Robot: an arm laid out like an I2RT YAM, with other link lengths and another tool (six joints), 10 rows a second.
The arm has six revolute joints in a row. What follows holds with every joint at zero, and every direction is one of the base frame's.
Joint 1 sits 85.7 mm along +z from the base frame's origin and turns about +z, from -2.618 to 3.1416 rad.
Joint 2 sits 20 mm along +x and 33.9 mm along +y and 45.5 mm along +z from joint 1 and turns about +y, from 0 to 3.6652 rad.
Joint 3 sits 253.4 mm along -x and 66 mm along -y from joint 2 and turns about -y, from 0 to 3.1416 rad.
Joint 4 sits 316 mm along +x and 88.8 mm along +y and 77.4 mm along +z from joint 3 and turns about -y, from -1.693 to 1.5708 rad.
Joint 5 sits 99.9 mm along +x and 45.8 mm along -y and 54.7 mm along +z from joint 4 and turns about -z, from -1.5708 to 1.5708 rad.
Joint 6 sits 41.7 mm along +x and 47.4 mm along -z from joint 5 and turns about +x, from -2.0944 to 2.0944 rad.
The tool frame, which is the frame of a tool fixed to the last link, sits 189 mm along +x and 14 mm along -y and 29 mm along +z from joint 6; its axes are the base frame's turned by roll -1.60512, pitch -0.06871 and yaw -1.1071 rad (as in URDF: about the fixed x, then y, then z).
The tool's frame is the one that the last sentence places.
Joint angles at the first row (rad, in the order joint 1, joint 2, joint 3, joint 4, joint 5, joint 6):
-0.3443, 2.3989, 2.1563, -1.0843, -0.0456, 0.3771
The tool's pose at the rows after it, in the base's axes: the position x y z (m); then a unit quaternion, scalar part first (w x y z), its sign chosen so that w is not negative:
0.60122, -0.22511, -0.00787, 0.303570, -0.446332, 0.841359, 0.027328
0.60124, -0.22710, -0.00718, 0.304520, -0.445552, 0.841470, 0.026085
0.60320, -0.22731, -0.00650, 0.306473, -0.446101, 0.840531, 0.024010
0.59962, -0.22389, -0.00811, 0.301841, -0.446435, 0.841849, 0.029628
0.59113, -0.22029, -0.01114, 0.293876, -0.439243, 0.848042, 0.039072
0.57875, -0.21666, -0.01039, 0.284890, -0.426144, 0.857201, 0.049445
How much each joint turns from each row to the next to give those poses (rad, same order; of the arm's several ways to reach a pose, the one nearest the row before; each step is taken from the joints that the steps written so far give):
-0.0103, -0.0046, 0.0053, -0.0020, 0.0004, 0.0007
-0.0030, -0.0007, 0.0000, 0.0020, -0.0004, -0.0007
0.0007, 0.0000, 0.0001, 0.0061, 0.0000, 0.0004
0.0031, -0.0001, -0.0001, -0.0145, 0.0000, 0.0000
0.0011, 0.0000, 0.0000, -0.0283, 0.0000, 0.0129
-0.0007, -0.0091, -0.0019, -0.0408, -0.0004, 0.0233

